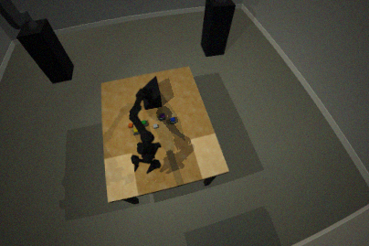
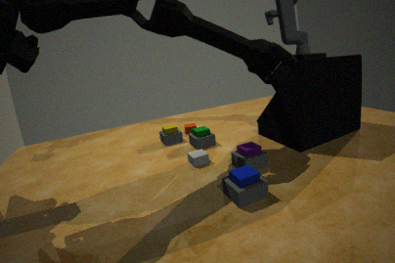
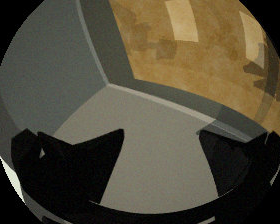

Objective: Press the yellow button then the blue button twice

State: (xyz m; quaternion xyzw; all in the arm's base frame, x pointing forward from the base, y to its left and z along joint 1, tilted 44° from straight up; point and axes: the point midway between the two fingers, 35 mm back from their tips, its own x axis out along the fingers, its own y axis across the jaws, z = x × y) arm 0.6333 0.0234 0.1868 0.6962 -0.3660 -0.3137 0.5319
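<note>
The yellow button lies 390 mm behind my gripper tip, 30 mm to the right of it and 180 mm below it. The rest, counted from my gripper tip: small grey block 410 mm behind, 130 mm to the left, 210 mm below; blue button 430 mm behind, 280 mm to the left, 180 mm below; green button 450 mm behind, 50 mm to the left, 180 mm below.
</note>
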